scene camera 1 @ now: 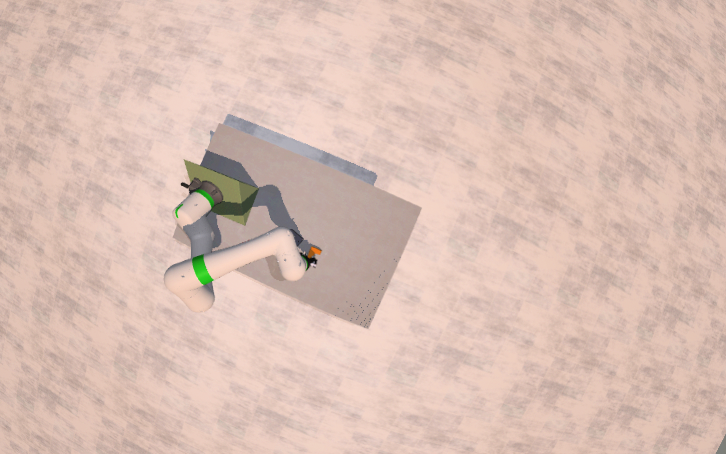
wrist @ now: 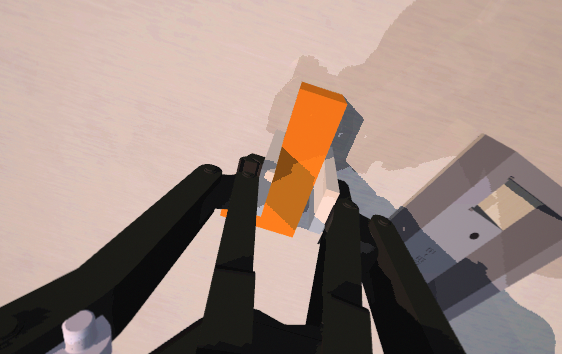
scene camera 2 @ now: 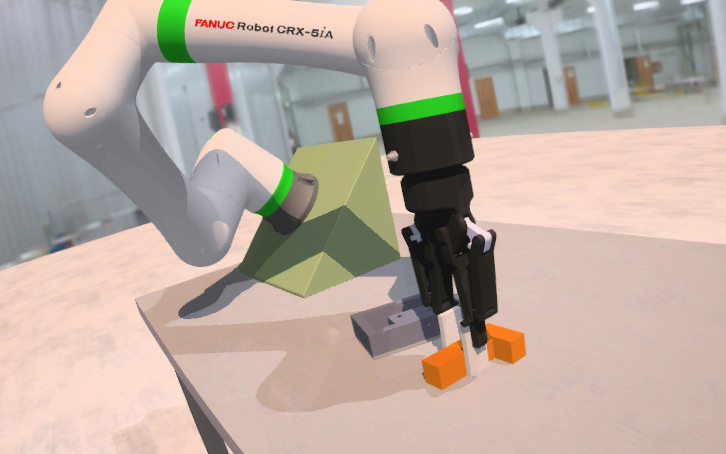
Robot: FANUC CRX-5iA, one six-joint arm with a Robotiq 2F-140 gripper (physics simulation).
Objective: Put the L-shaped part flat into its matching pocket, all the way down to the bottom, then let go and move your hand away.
Observation:
My gripper (scene camera 2: 467, 366) carries an orange L-shaped part (scene camera 2: 445, 367), which touches nothing else. Also in view: a grey pocket block (wrist: 478, 226).
The orange L-shaped part also shows in the wrist view (wrist: 317, 112). My gripper is seen too in the wrist view (wrist: 298, 155).

